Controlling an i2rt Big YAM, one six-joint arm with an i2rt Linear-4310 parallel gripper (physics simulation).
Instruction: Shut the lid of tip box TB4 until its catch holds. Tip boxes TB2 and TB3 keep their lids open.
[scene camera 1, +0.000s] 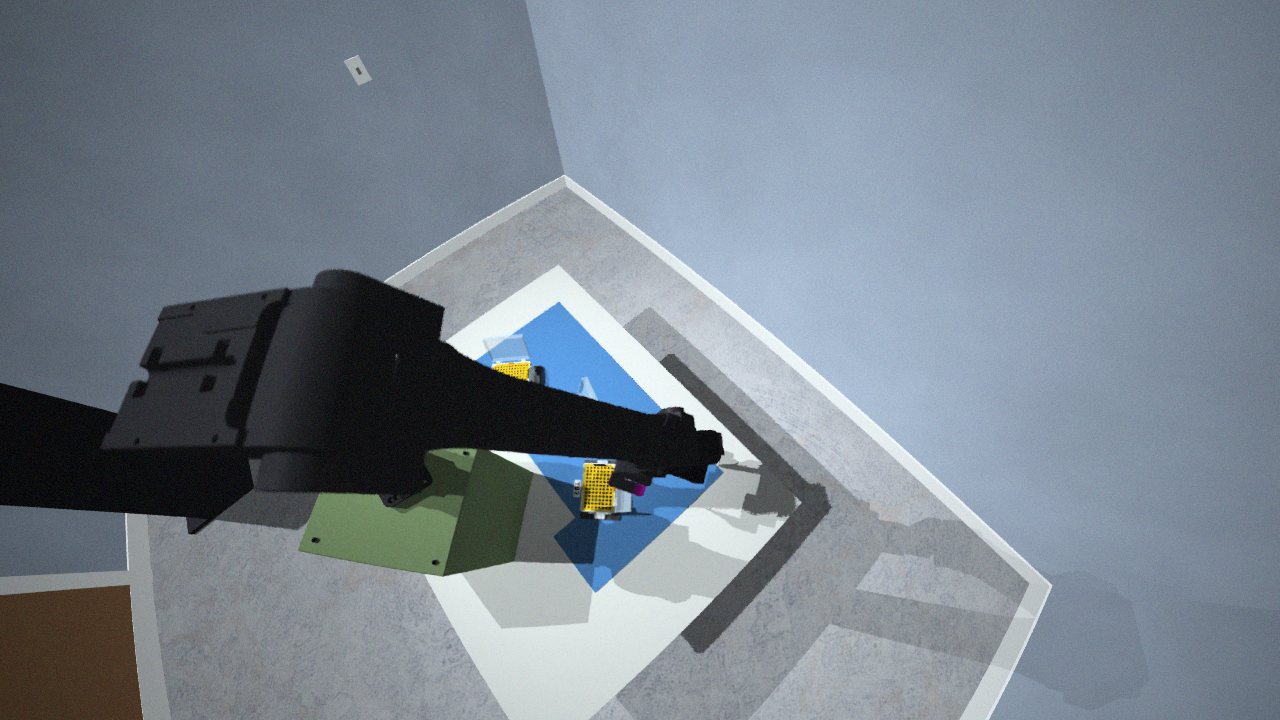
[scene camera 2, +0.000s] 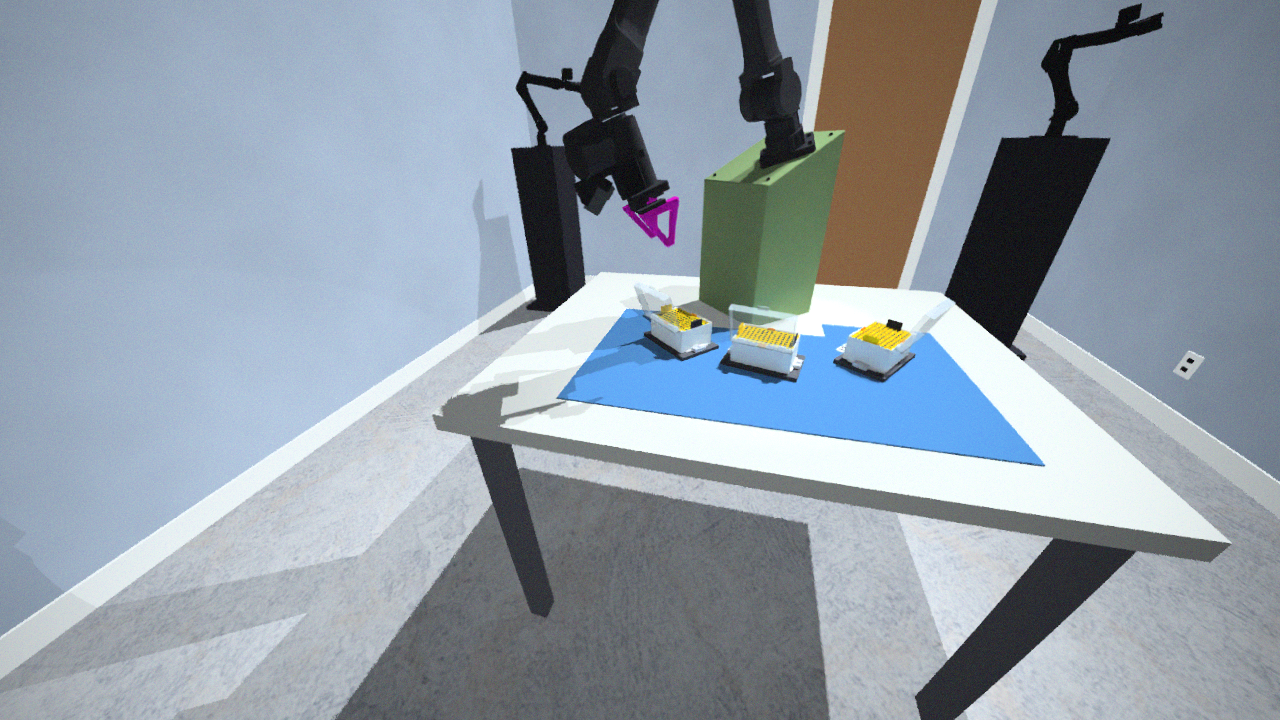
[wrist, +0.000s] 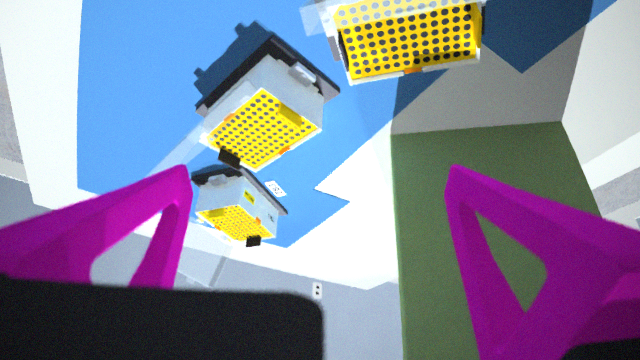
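Seen in the pictures: gripper, between the fingertips: (scene camera 2: 661, 241) (wrist: 318, 179); arm's base, origin of its link: (scene camera 2: 787, 153).
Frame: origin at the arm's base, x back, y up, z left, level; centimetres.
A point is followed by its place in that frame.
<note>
Three white tip boxes with yellow racks stand with clear lids raised. The middle box (scene camera 2: 765, 356) {x -34.8, y -35.3, z -0.9 cm} (wrist: 295, 92) {x -28.9, y -35.5, z -6.7 cm} appears to be TB4; its own label is not readable. Its lid (scene camera 1: 586, 386) {x -38.6, y -24.4, z 0.3 cm} (scene camera 2: 760, 315) {x -38.9, y -24.9, z -3.2 cm} stands open, and the arm hides its body in scene camera 1. The far box (scene camera 1: 512, 369) {x -25.9, y -33.3, z 23.7 cm} (scene camera 2: 877, 353) (wrist: 235, 220) {x -25.0, y -33.2, z 21.2 cm} has a label that seems to read TB3. The near box (scene camera 1: 597, 488) {x -24.7, y -33.2, z -19.9 cm} (scene camera 2: 682, 335) (wrist: 410, 42) {x -24.3, y -33.2, z -19.3 cm}, apparently TB2, is partly cut off in the wrist view. My magenta gripper (scene camera 1: 633, 486) (scene camera 2: 662, 238) {x -34.4, y -13.6, z -22.2 cm} (wrist: 318, 179) {x -34.4, y -13.6, z -22.2 cm} is open and empty, high above the near box's side of the table.
The boxes stand on dark bases on a blue mat (scene camera 1: 559, 331) {x -45.4, y -38.9, z 28.7 cm} (scene camera 2: 787, 407) {x -46.2, y -38.9, z 3.2 cm} (wrist: 125, 75) {x -46.7, y -38.9, z 4.5 cm} on a white table (scene camera 2: 805, 474) {x -61.6, y -39.2, z 4.9 cm}. A green pedestal (scene camera 1: 402, 537) {x 5.5, y -2.1, z -10.7 cm} (scene camera 2: 787, 241) {x -7.7, y -18.5, z 2.2 cm} (wrist: 435, 225) {x -10.0, y -25.1, z -6.7 cm} bears my arm behind the boxes. Two black stands (scene camera 2: 547, 223) (scene camera 2: 1029, 223) with arms are farther back.
</note>
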